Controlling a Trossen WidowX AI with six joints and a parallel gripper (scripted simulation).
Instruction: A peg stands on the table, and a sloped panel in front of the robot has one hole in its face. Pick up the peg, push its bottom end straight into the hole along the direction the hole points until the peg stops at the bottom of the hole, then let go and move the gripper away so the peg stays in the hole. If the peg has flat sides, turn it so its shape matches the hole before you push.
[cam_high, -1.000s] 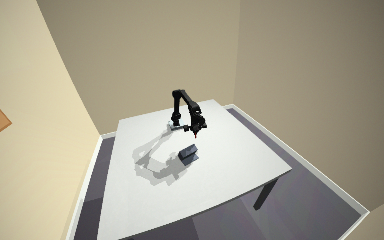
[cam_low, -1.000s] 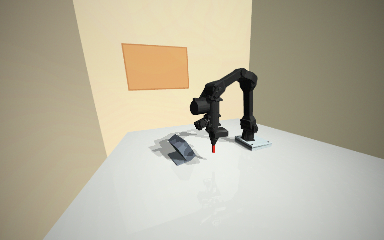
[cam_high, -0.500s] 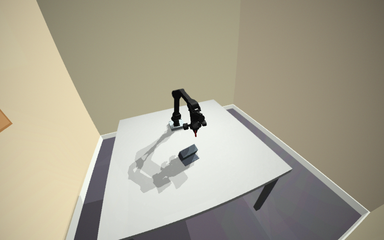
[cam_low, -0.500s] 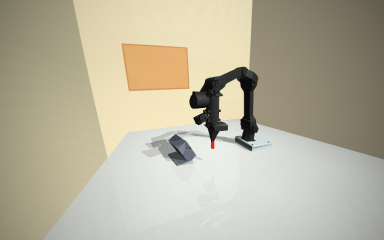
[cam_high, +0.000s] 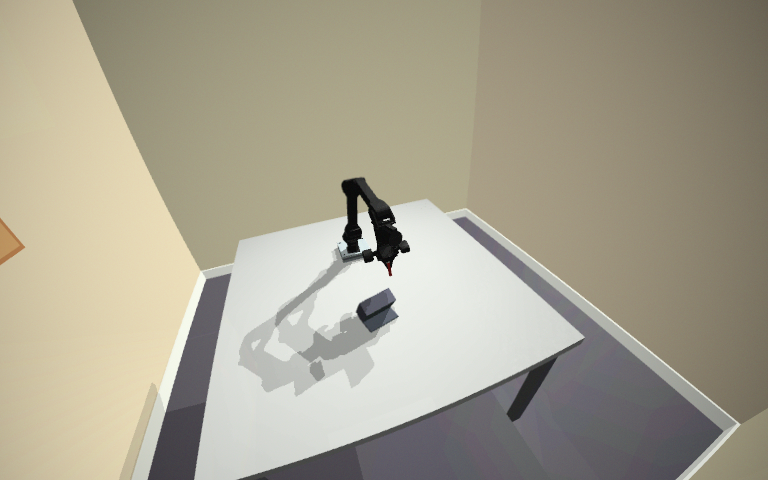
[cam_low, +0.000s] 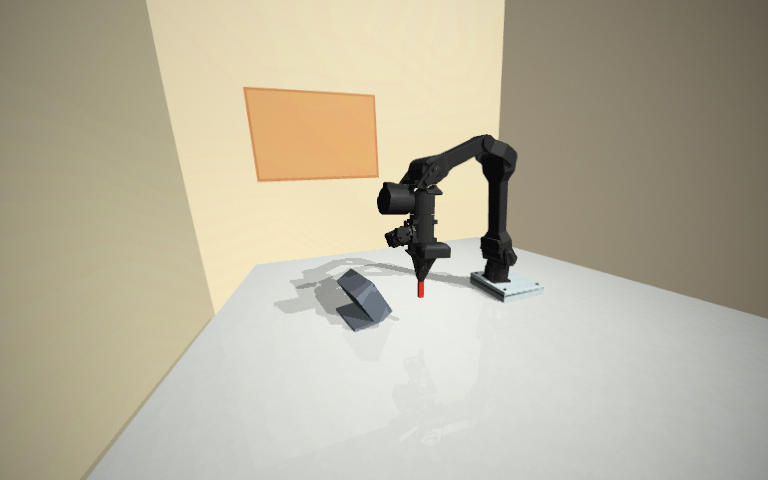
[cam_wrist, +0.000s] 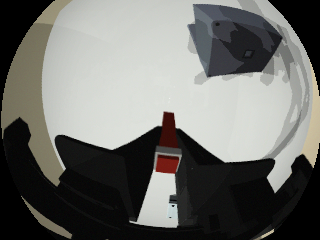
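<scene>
The grey sloped panel is 130 mm ahead of my gripper tip, 90 mm to the right of it and 60 mm below it. From my gripper tip the other things lie so: red peg 20 mm above.
</scene>
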